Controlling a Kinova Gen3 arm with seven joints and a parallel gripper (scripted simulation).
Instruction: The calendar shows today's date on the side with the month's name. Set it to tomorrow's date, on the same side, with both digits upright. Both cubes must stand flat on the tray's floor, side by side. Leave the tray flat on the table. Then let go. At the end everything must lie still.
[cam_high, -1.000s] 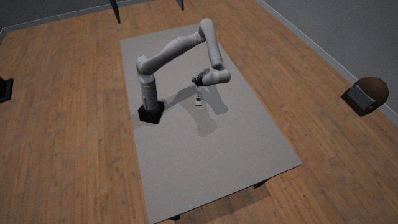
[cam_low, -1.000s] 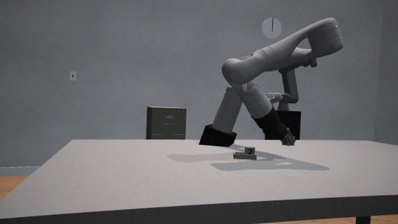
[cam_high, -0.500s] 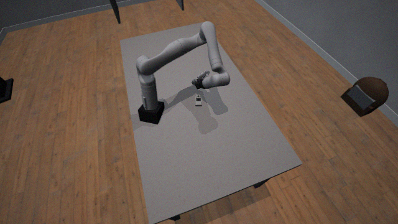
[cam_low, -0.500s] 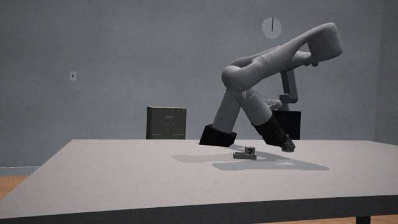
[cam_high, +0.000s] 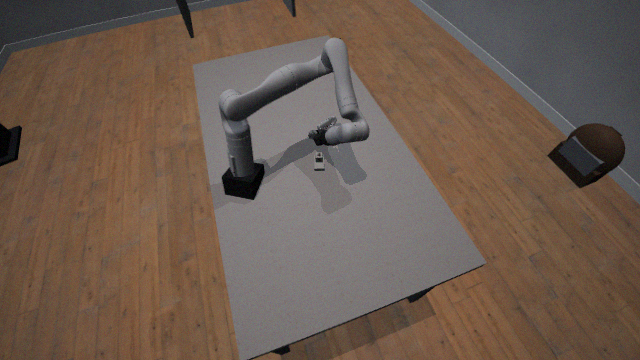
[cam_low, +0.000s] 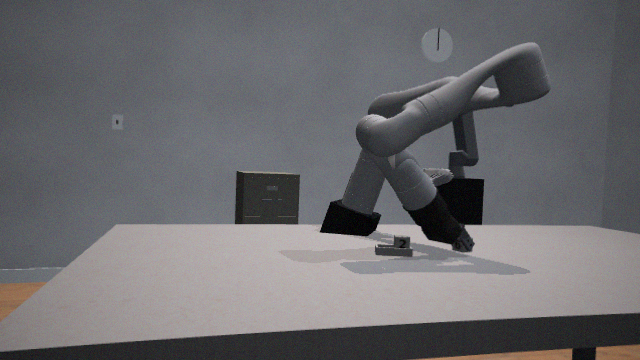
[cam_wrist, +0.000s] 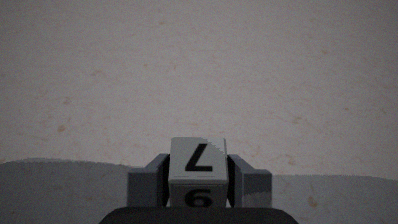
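The digit cube is 1 cm to the left of my hand and 1 cm below it. Round my hand: calendar tray (5 cm behind, 14 cm to the right, 2 cm below).
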